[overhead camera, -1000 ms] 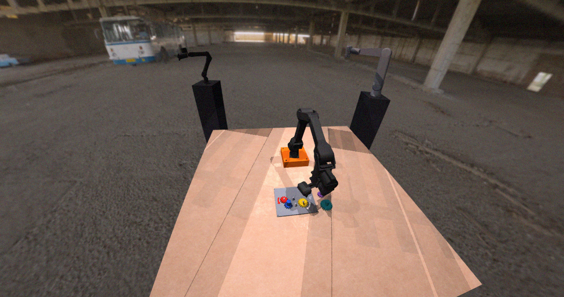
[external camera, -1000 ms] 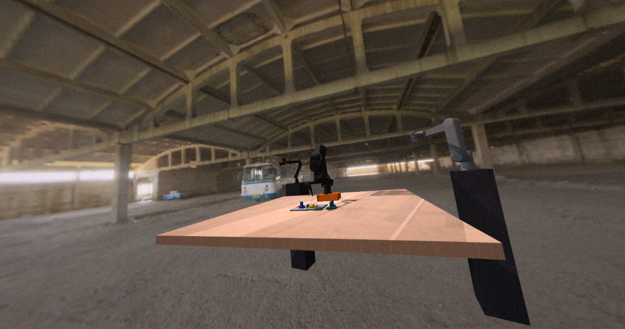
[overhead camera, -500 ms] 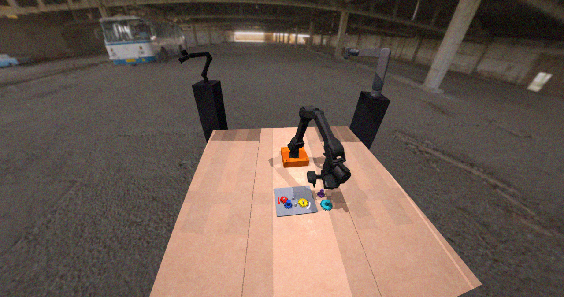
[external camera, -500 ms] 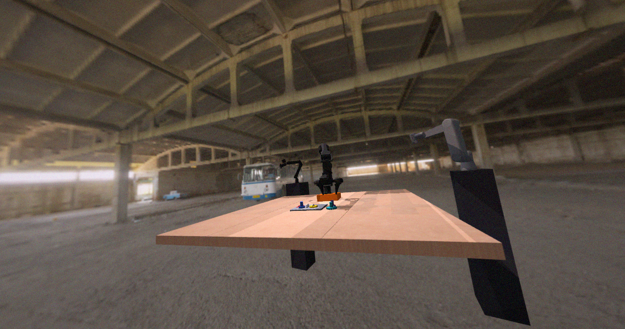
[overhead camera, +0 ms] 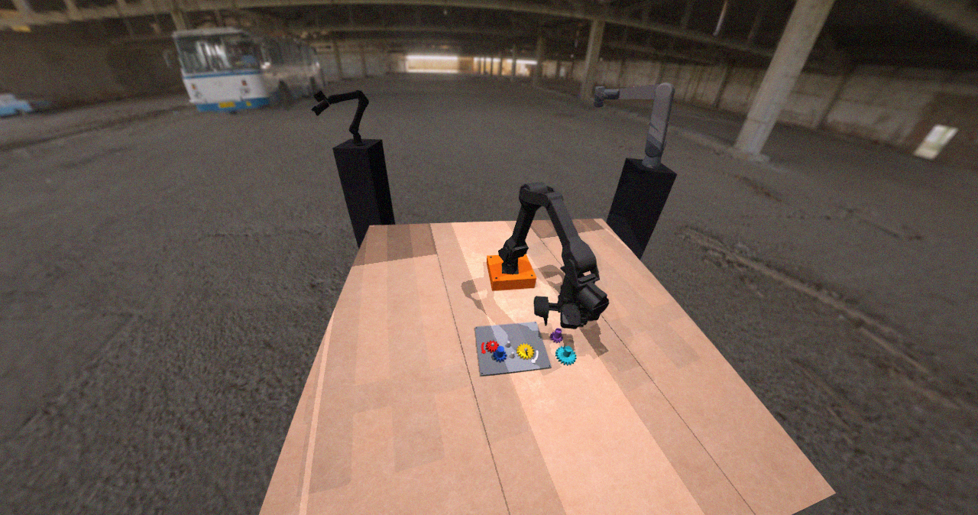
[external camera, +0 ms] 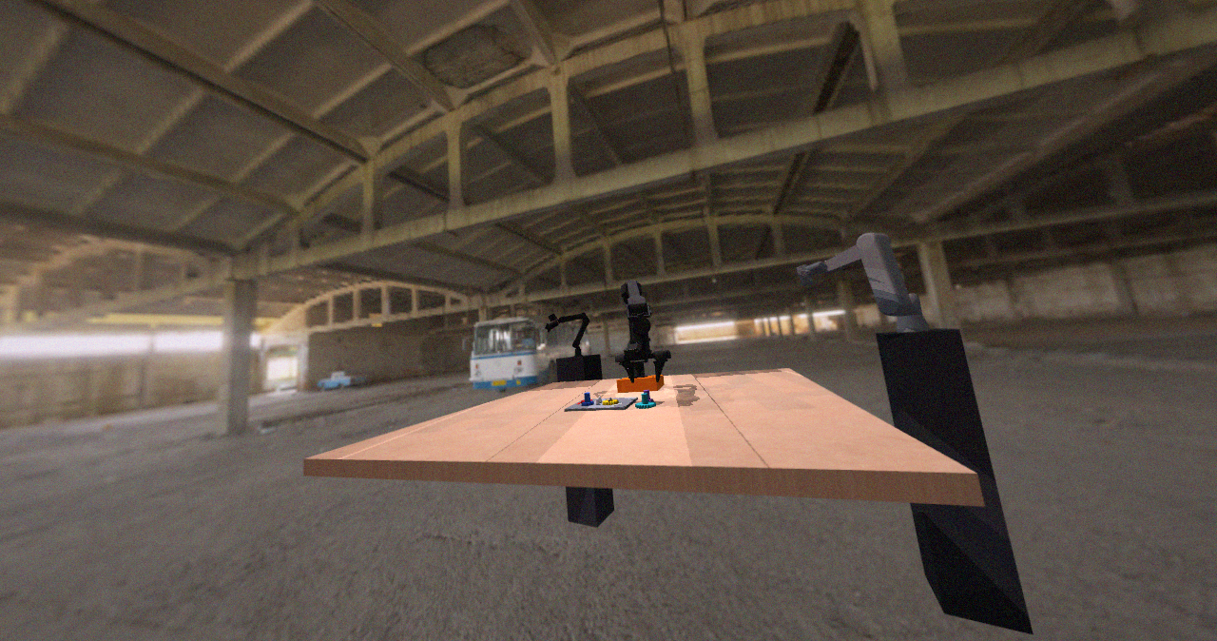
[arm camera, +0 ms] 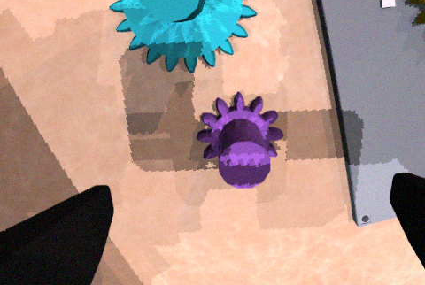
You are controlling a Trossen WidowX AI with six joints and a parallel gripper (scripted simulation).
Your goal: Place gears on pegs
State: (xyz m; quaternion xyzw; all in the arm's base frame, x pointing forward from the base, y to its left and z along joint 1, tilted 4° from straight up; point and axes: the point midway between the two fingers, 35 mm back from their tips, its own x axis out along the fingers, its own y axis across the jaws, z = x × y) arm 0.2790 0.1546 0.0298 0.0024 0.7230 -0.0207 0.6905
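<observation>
Now: gripper tip 5 cm above the purple gear. The rest, counted from my gripper tip: yellow gear: 10 cm to the right, 6 cm ahead, 5 cm below; then white arrow: 8 cm to the right, 8 cm ahead, 6 cm below; then teal gear: 6 cm ahead, 5 cm below, 2 cm to the left.
</observation>
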